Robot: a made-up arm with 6 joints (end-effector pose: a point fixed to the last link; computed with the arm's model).
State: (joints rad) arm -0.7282 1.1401 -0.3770 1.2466 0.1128 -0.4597
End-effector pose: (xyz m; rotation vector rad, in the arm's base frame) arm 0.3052 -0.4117 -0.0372 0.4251 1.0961 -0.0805
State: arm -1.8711 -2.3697 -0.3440 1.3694 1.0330 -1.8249
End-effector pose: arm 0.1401 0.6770 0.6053 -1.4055 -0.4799 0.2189
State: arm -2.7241 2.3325 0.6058 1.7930 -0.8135 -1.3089
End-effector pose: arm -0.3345 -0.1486 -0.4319 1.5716 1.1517 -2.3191
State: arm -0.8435 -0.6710 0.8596 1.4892 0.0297 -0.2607
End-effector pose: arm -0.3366 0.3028 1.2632 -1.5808 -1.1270 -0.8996
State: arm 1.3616 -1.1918 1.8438 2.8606 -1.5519 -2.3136
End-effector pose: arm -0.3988 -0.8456 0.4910 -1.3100 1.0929 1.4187
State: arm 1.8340 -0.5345 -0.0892 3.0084 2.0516 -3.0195
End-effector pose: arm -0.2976 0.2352 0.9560 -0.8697 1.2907 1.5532
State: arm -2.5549 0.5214 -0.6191 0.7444 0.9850 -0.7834
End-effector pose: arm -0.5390 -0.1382 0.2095 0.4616 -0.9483 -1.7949
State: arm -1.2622 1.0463 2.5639 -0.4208 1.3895 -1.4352
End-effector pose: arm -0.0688 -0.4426 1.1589 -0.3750 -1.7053 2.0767
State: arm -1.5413 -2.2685 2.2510 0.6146 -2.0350 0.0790
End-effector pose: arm -0.2363 0.2932 -0.3936 -1.3174 -2.4135 0.1430
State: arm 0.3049 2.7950 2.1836 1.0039 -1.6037 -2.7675
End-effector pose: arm 0.6357 0.0682 -0.1345 0.7159 -0.7118 -1.6188
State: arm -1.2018 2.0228 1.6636 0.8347 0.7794 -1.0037
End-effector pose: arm 0.1559 -0.8868 0.1793 0.4187 -0.7034 -0.4012
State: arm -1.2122 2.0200 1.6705 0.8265 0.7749 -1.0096
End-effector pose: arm 0.1456 -0.8896 0.1846 0.4169 -0.7185 -0.4136
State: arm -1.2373 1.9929 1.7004 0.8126 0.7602 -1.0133
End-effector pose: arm 0.1230 -0.9000 0.2252 0.3738 -0.7609 -0.4309
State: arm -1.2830 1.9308 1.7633 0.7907 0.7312 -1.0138
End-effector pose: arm 0.0801 -0.9136 0.3170 0.2703 -0.8402 -0.4519
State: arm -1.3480 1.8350 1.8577 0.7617 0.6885 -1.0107
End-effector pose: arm 0.0140 -0.9119 0.4570 0.1060 -0.9482 -0.4712
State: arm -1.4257 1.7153 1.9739 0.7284 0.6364 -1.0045
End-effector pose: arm -0.0682 -0.8728 0.6250 -0.1041 -1.0664 -0.4794
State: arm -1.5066 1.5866 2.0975 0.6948 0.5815 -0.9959
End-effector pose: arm -0.1491 -0.7882 0.7900 -0.3341 -1.1737 -0.4692
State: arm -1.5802 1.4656 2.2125 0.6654 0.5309 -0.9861
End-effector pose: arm -0.2104 -0.6740 0.9239 -0.5524 -1.2547 -0.4406
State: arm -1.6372 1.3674 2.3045 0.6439 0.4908 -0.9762
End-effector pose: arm -0.2451 -0.5621 1.0139 -0.7297 -1.3048 -0.4035
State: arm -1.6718 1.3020 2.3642 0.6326 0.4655 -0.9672
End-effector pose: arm -0.2589 -0.4812 1.0636 -0.8480 -1.3287 -0.3718
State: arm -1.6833 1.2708 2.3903 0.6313 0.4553 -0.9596
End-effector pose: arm -0.2608 -0.4428 1.0842 -0.9050 -1.3349 -0.3548
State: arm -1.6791 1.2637 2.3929 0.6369 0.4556 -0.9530
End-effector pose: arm -0.2576 -0.4364 1.0886 -0.9196 -1.3312 -0.3510
